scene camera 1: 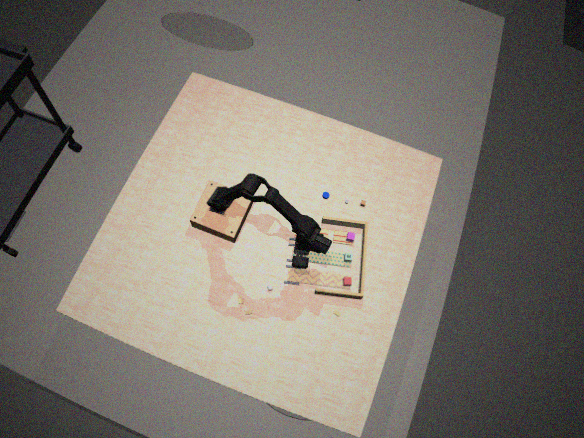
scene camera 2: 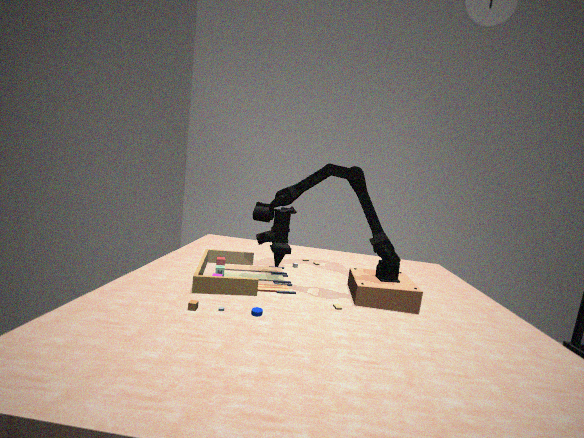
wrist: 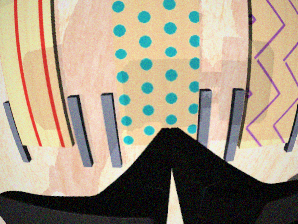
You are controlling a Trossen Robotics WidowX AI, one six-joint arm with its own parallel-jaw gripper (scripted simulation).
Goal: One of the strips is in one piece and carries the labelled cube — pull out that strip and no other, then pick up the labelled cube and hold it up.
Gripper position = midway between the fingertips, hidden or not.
Observation:
My gripper [scene camera 2: 276,266] is shut and holds nothing.
My gripper shows as well in the wrist view [wrist: 169,136].

